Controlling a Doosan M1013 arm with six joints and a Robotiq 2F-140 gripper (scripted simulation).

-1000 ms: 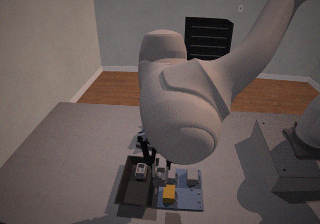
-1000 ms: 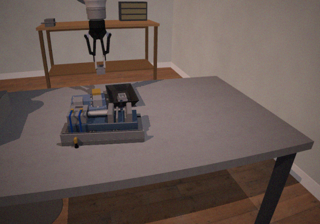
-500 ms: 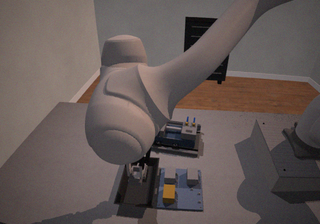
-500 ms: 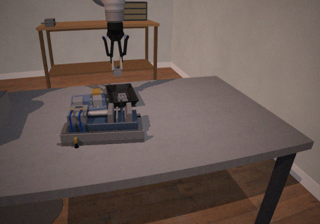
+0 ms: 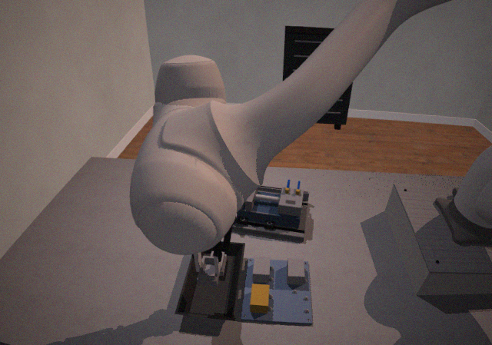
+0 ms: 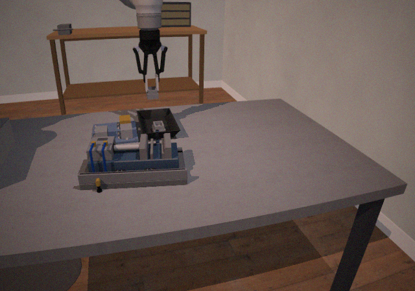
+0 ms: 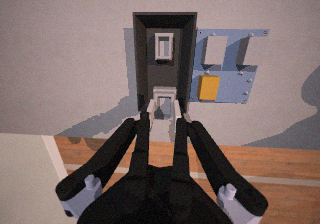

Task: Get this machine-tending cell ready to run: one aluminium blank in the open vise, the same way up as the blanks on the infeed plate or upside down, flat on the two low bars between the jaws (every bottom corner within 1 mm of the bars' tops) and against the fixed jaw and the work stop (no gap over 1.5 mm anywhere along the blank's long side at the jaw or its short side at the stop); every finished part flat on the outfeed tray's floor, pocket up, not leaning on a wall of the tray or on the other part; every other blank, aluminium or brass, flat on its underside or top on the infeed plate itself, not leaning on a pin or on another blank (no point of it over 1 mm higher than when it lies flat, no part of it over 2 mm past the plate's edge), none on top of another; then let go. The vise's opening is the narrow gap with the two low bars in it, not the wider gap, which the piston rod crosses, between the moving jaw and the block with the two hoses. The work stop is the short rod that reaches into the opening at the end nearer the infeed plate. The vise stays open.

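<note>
Right now my hand is 15 cm above the brass blank, 11 cm past it and 1 cm to the left of it. From my hand the other things lie so: blue vise 34 cm to the right, 14 cm below, 9 cm behind; aluminium blank 15 cm below, 11 cm behind, 10 cm to the right; infeed plate 17 cm below, 16 cm behind, 6 cm to the right.
</note>
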